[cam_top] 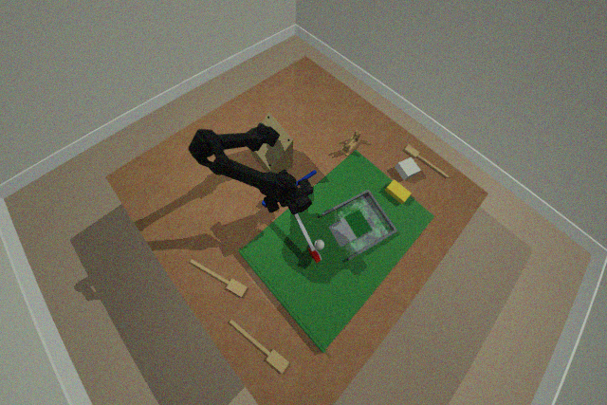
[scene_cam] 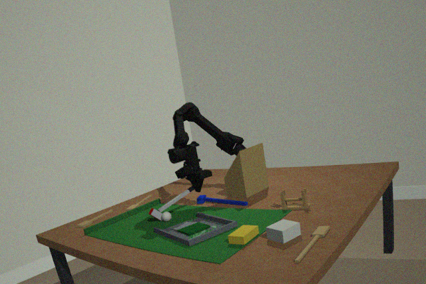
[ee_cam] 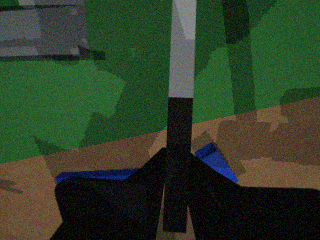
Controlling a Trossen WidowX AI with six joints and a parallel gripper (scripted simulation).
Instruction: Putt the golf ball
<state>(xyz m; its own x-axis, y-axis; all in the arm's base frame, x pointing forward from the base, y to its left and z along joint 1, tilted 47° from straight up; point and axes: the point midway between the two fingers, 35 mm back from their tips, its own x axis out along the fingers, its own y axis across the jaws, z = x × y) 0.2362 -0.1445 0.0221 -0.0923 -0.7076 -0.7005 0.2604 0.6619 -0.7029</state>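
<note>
The blue putter is 6 cm behind my gripper tip, 6 cm to the left of it and 6 cm below it. From my gripper tip the other things lie so: green mat: 24 cm ahead, 9 cm to the left, 7 cm below; then white golf ball: 20 cm ahead, 2 cm to the right, 5 cm below; then red putter: 12 cm ahead, 3 cm to the right.
</note>
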